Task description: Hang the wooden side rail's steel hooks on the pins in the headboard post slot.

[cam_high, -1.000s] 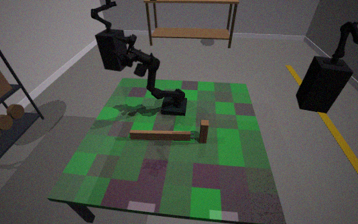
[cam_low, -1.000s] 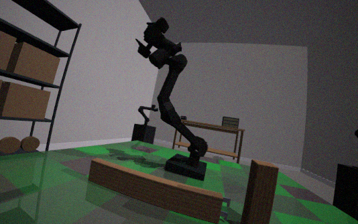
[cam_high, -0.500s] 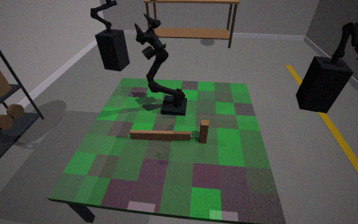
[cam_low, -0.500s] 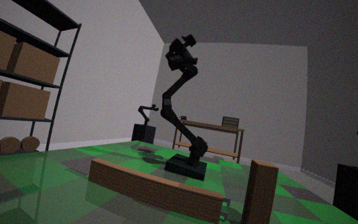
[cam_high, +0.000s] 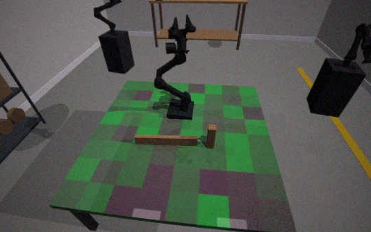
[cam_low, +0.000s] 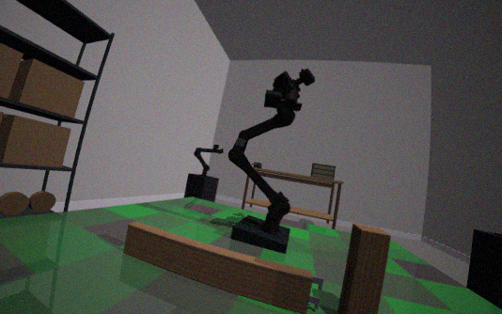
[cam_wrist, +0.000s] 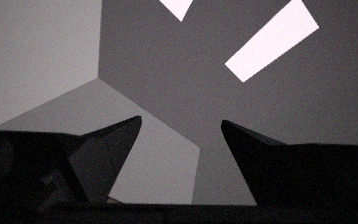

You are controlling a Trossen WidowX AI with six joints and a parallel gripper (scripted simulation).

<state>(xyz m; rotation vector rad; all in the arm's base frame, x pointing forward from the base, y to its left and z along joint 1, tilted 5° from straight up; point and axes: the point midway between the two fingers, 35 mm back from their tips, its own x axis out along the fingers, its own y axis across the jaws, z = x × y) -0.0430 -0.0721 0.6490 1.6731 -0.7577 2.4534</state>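
The headboard post is 34 cm ahead of my gripper tip, 30 cm to the left of it and 63 cm below it.
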